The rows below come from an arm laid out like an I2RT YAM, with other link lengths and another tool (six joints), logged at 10 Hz.
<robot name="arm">
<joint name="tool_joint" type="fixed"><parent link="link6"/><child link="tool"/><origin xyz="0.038 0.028 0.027" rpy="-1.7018 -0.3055 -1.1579"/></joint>
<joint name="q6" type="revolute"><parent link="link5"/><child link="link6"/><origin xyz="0.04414 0 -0.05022" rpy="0 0 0"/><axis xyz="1 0 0"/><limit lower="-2.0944" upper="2.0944"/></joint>
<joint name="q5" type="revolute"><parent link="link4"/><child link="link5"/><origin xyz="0.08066 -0.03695 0.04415" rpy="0 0 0"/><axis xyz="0 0 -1"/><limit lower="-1.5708" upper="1.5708"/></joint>
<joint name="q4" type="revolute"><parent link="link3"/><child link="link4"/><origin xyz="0.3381 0.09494 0.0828" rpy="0 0 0"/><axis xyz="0 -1 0"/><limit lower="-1.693" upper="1.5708"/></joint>
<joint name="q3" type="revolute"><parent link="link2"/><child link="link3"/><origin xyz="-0.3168 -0.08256 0" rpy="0 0 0"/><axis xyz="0 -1 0"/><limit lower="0" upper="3.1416"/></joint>
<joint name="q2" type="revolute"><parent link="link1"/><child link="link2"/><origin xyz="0.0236 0.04 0.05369" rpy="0 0 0"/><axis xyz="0 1 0"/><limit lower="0" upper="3.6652"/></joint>
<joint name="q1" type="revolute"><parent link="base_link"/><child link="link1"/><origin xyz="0 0 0.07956" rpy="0 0 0"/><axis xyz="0 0 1"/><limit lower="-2.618" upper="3.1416"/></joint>
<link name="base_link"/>
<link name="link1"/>
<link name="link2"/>
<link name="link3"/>
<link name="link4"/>
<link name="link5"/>
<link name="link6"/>
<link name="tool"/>
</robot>
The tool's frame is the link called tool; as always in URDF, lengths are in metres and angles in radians.
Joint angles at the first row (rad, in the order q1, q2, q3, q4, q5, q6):
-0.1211, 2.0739, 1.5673, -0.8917, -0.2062, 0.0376
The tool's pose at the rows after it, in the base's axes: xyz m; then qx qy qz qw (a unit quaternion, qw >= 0):
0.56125 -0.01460 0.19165 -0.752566 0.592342 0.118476 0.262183
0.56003 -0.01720 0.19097 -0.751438 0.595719 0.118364 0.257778
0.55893 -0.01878 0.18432 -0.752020 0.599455 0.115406 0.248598
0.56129 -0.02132 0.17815 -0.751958 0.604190 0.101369 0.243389
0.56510 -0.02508 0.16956 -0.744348 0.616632 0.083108 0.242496
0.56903 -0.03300 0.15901 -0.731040 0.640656 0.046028 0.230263
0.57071 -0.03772 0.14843 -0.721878 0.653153 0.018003 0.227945
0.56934 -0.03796 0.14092 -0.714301 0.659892 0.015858 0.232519
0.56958 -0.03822 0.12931 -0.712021 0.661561 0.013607 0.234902
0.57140 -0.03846 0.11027 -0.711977 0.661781 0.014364 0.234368
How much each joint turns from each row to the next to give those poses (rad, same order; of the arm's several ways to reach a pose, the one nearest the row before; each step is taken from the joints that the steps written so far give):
-0.0095, -0.0385, 0.0046, -0.0092, 0.0000, 0.0000
-0.0039, -0.0008, -0.0012, -0.0057, 0.0080, 0.0000
-0.0004, 0.0034, -0.0114, 0.0092, 0.0199, 0.0000
0.0001, 0.0039, -0.0126, 0.0335, 0.0259, 0.0080
-0.0004, 0.0057, -0.0191, 0.0508, 0.0271, 0.0313
0.0000, 0.0019, -0.0301, 0.0709, 0.0728, 0.0515
0.0000, 0.0000, -0.0374, 0.0744, 0.0428, 0.0316
0.0004, 0.0015, -0.0225, 0.0290, -0.0008, 0.0225
-0.0001, 0.0126, -0.0191, 0.0370, 0.0000, 0.0069
0.0001, 0.0309, -0.0137, 0.0427, 0.0000, 0.0000

